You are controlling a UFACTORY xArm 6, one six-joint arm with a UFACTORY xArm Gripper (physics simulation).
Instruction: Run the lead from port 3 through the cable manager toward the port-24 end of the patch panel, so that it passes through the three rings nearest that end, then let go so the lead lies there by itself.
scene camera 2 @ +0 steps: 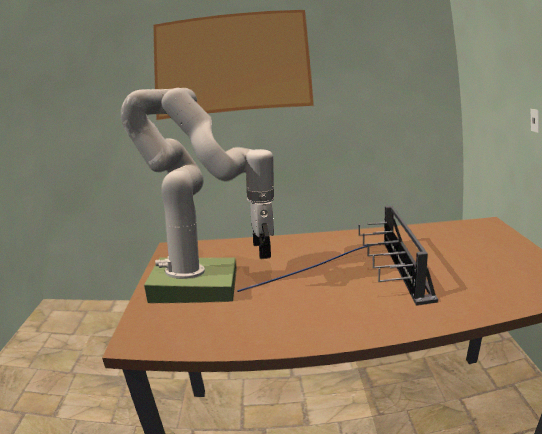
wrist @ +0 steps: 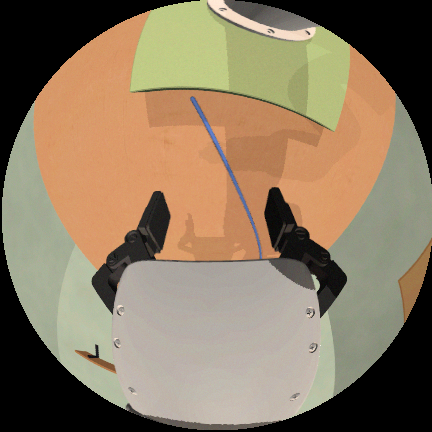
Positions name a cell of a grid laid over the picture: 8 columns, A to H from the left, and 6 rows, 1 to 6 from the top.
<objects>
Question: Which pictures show my gripper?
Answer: Scene camera 2 and the wrist view: all of them.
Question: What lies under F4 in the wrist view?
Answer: My gripper.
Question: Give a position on a grey frame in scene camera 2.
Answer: G4
</objects>
